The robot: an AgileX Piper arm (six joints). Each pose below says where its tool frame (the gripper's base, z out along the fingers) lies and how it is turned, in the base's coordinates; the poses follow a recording.
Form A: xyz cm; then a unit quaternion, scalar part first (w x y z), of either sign.
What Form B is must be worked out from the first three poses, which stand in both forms.
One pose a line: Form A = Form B
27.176 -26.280 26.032 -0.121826 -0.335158 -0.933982 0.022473 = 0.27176 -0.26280 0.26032 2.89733 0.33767 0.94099 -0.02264
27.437 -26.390 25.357 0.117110 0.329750 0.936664 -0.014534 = 0.27437 -0.26390 0.25357 2.90683 0.33203 0.94315 -0.01463
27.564 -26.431 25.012 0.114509 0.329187 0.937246 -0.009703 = 0.27564 -0.26431 0.25012 2.91207 0.33137 0.94345 -0.00977
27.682 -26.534 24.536 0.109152 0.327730 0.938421 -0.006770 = 0.27682 -0.26534 0.24536 2.92285 0.32970 0.94406 -0.00681
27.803 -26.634 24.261 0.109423 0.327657 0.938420 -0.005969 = 0.27803 -0.26634 0.24261 2.92231 0.32964 0.94409 -0.00601
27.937 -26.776 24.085 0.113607 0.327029 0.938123 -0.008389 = 0.27937 -0.26776 0.24085 2.91389 0.32916 0.94424 -0.00844
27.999 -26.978 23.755 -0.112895 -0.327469 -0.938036 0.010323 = 0.27999 -0.26978 0.23755 2.91532 0.32958 0.94407 -0.01039
